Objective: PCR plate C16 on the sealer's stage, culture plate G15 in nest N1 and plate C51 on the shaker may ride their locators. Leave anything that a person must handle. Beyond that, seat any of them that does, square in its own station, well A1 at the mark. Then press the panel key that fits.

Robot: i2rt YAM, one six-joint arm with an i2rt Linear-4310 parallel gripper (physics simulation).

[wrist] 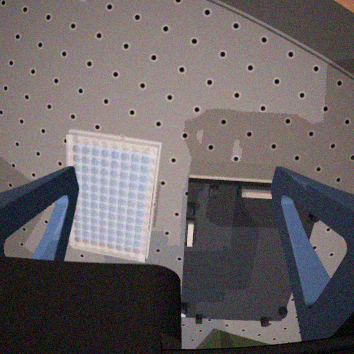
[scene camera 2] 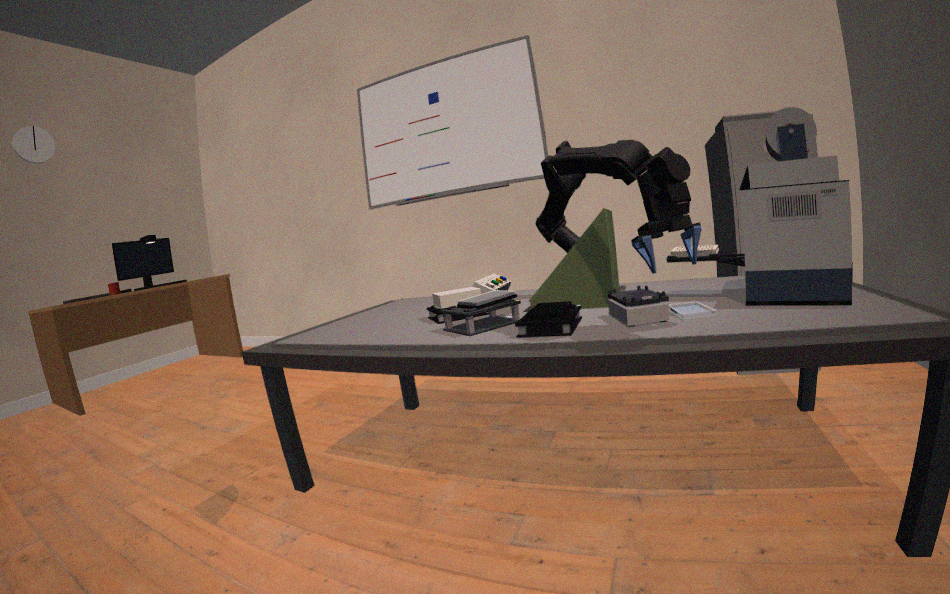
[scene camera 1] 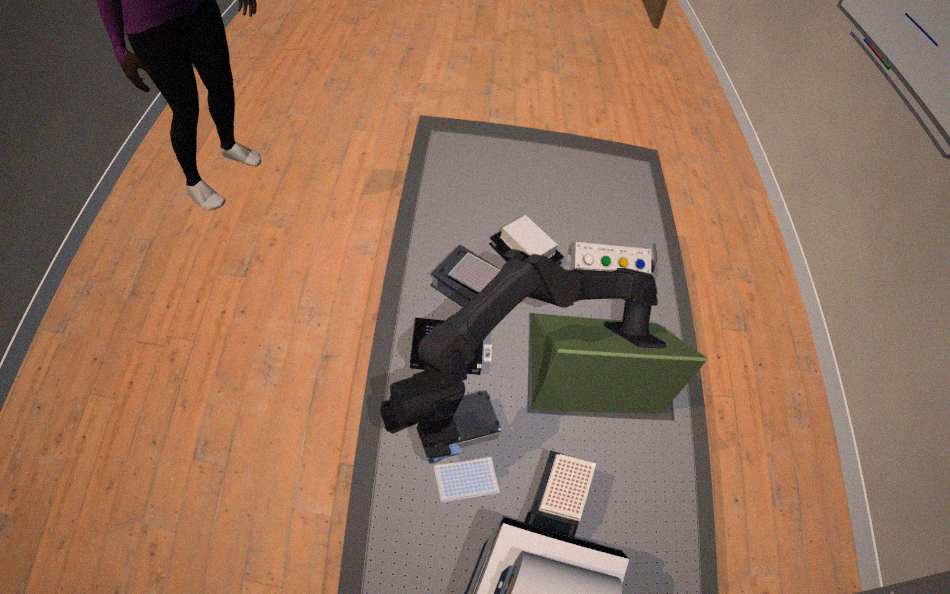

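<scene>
My gripper is open and empty, high over the table. In the wrist view its fingers frame a white plate with pale blue wells, lying flat on the table, and an empty dark station with corner pegs beside it. A white plate with red wells lies on the sealer's stage. A plate with pinkish wells lies on a raised dark station. A black station is partly hidden by the arm. Plate labels are unreadable.
The sealer stands beyond the blue-well plate. A green wedge-shaped block stands by the arm's base. A white block sits on a black base. The key panel has white, green, yellow and blue keys. A person stands left.
</scene>
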